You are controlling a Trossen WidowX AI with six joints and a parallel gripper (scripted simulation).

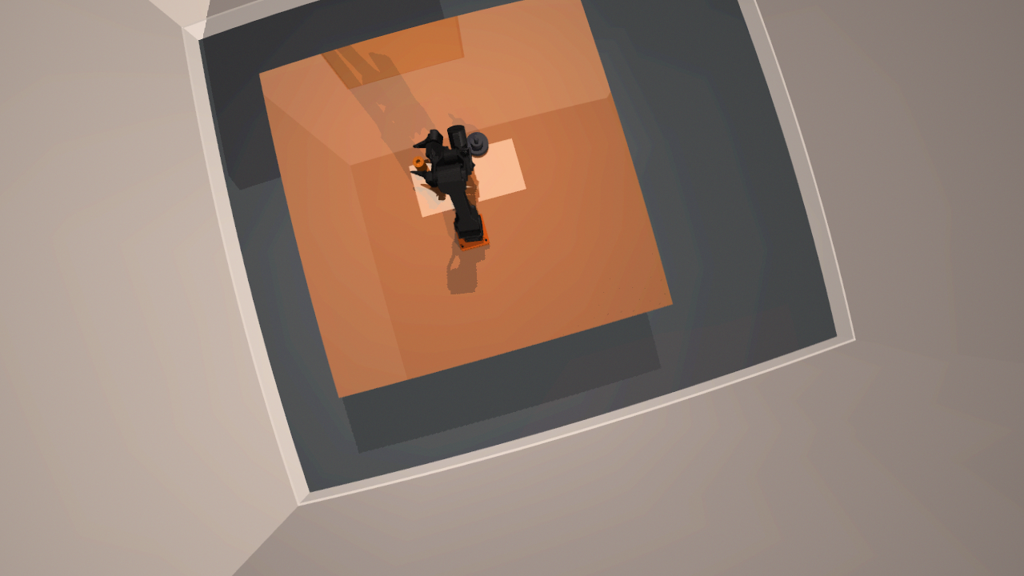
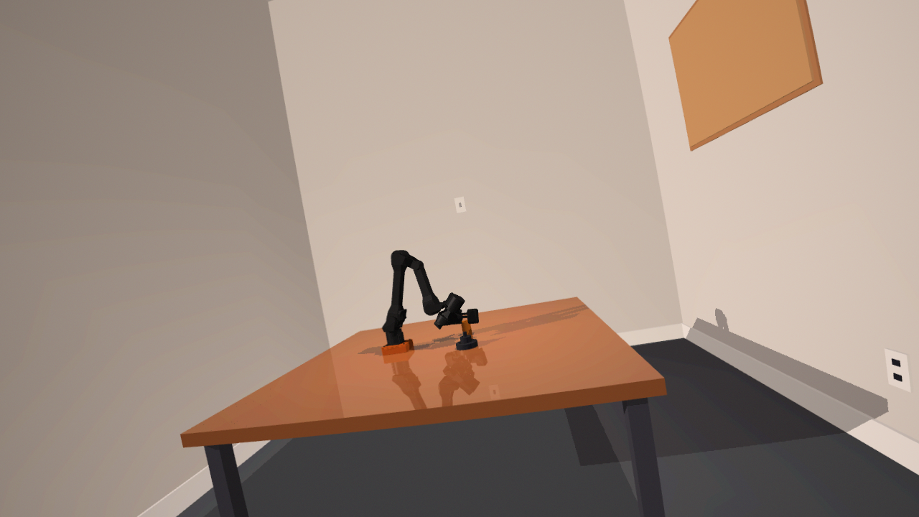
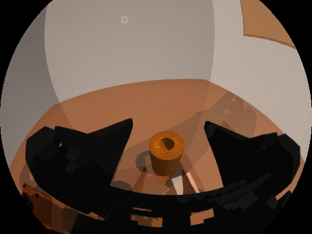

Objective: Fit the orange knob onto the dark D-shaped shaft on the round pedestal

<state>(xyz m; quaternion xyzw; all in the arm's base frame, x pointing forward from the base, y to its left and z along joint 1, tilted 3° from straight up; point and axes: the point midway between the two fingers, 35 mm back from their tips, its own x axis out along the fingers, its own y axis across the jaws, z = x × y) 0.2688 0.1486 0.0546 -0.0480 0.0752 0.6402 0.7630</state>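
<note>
The orange knob is 40 mm below my gripper tip, 20 mm to the right of it and 10 mm behind it. Round my gripper tip: dark round pedestal (230 mm to the right, 60 mm ahead, 40 mm below).
</note>
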